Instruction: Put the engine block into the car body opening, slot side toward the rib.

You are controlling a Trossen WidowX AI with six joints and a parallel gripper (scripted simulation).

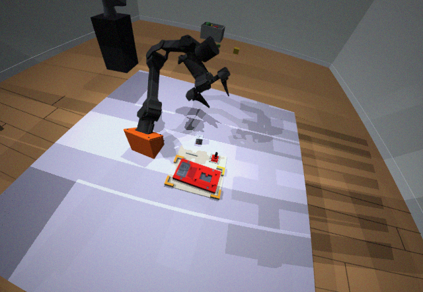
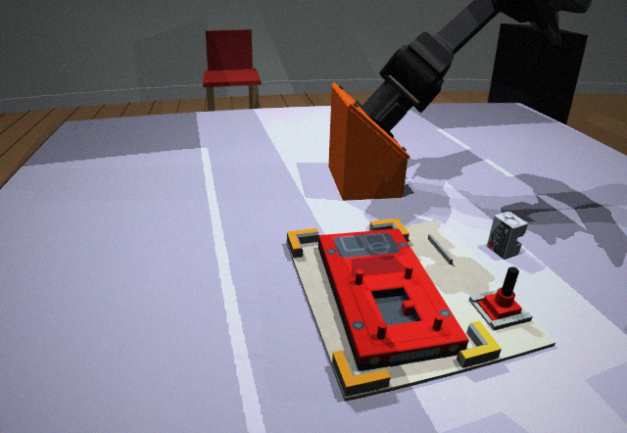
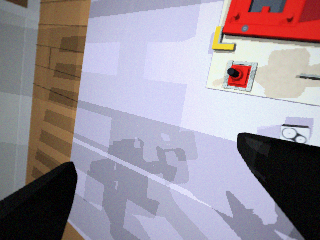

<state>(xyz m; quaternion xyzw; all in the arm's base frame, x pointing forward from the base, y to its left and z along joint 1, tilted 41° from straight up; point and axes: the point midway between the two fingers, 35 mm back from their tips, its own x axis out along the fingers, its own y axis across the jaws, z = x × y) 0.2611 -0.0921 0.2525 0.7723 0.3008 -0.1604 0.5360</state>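
Right now my gripper tip is 5 cm past the grey engine block, 1 cm to the right of it and 28 cm above it. Also, from my gripper tip: black post (5 cm ahead, 8 cm to the right, 27 cm below).
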